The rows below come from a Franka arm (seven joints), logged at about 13 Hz.
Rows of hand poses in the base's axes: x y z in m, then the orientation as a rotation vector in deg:
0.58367 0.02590 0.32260 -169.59 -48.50 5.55
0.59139 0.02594 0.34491 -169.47 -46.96 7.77
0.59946 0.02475 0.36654 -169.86 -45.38 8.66
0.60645 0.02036 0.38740 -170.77 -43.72 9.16
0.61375 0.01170 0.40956 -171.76 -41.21 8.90
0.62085 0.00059 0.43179 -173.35 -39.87 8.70
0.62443 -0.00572 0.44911 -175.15 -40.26 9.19
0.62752 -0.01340 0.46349 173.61 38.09 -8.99
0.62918 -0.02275 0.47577 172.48 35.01 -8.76
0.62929 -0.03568 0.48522 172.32 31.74 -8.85
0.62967 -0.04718 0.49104 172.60 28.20 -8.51
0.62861 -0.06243 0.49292 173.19 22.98 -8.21
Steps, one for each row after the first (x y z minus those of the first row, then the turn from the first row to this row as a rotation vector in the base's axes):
0.00772 0.00004 0.02231 0.00 1.54 -0.91
0.01579 -0.00115 0.04394 -0.21 2.12 -1.95
0.02278 -0.00554 0.06480 -0.80 2.31 -3.12
0.03008 -0.01420 0.08696 -1.15 2.08 -4.84
0.03718 -0.02531 0.10919 -2.33 1.61 -5.89
0.04076 -0.03162 0.12651 -4.19 1.34 -5.84
0.04385 -0.03930 0.14089 -6.22 0.73 -6.91
0.04551 -0.04865 0.15317 -7.94 0.21 -8.66
0.04562 -0.06158 0.16262 -8.79 0.12 -10.70
0.04600 -0.07308 0.16844 -9.16 -0.12 -13.01
0.04494 -0.08833 0.17032 -9.43 -0.27 -16.44

